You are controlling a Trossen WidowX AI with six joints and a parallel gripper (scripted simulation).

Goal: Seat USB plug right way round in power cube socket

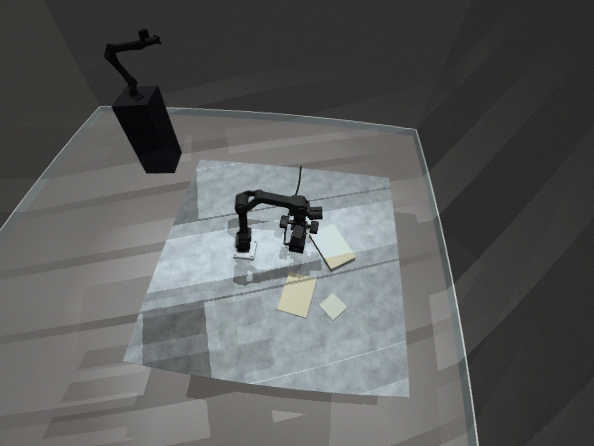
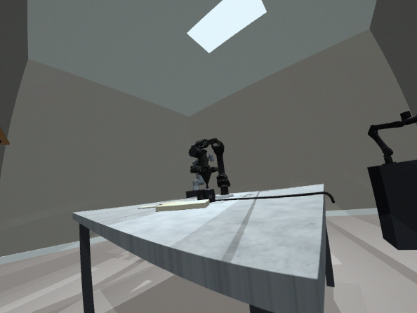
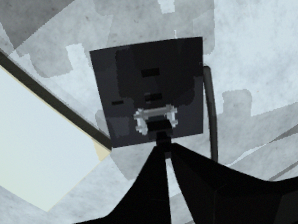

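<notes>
The USB plug is 2 cm below my gripper tip. From my gripper tip the other things lie so: thick tan pad 19 cm ahead, 3 cm to the right, 10 cm below.
</notes>
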